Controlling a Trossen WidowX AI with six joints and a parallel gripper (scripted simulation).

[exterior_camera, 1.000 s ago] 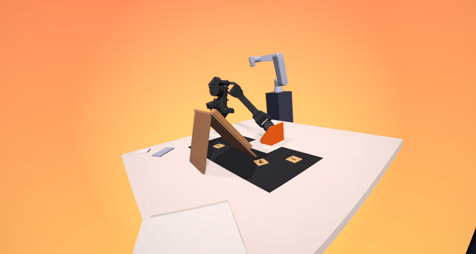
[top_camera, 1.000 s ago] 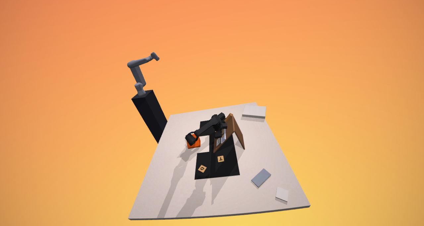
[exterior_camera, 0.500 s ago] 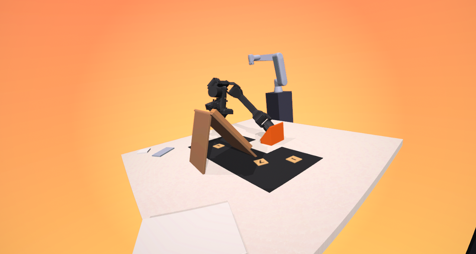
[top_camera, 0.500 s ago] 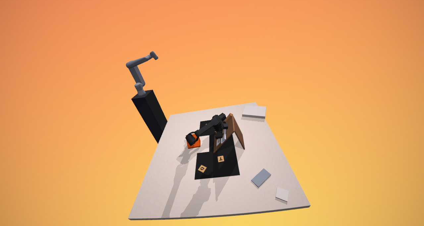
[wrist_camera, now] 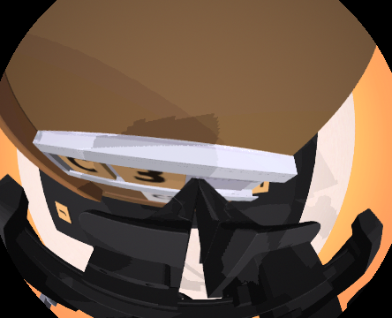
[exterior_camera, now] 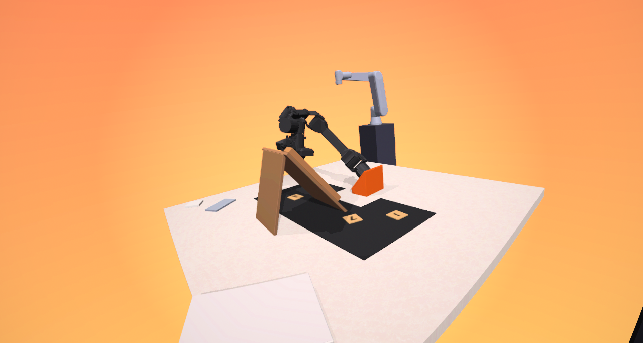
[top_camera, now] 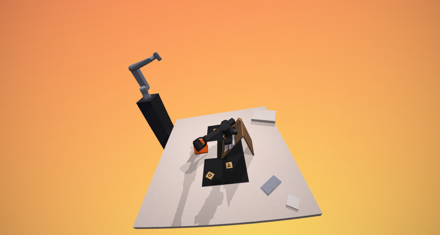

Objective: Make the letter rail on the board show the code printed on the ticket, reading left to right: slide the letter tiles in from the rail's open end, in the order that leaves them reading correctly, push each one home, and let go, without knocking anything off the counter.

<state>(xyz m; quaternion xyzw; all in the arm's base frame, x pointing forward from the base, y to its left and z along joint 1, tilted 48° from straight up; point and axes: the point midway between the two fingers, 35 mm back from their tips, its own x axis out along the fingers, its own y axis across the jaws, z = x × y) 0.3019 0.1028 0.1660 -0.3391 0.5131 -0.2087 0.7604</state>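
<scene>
Now: the white ticket 80 mm below my gripper tip, 50 mm behind it and 20 mm to the left of it. Also, from my gripper tip: black mat 160 mm below, 140 mm behind, 70 mm to the left; grey slab 310 mm to the right, 300 mm ahead, 160 mm below; white square 430 mm to the right, 420 mm ahead, 160 mm below.
</scene>
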